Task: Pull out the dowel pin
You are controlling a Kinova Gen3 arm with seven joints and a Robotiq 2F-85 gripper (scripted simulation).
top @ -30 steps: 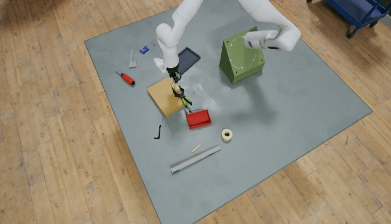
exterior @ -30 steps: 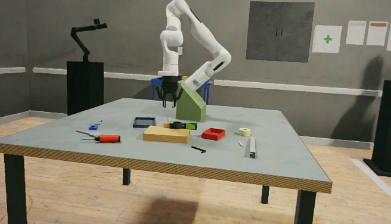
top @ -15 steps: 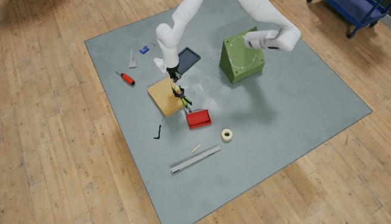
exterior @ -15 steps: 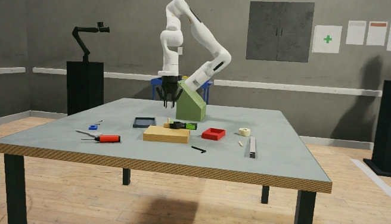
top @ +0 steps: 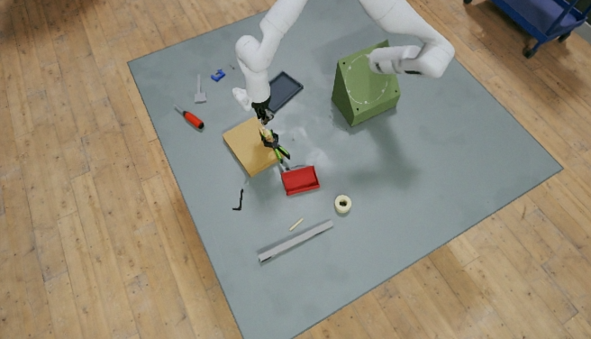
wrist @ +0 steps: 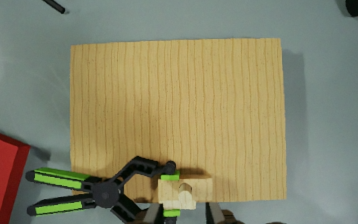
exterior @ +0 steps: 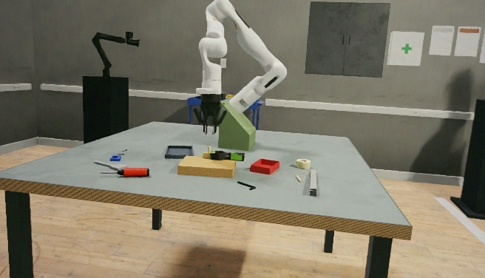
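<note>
The dowel pin lies 9 cm below my hand. Also, from my hand: small wooden block: 11 cm below; then bench board: 5 cm ahead, 2 cm to the left, 12 cm below; then red tray: 5 cm behind, 22 cm to the left, 14 cm below.
</note>
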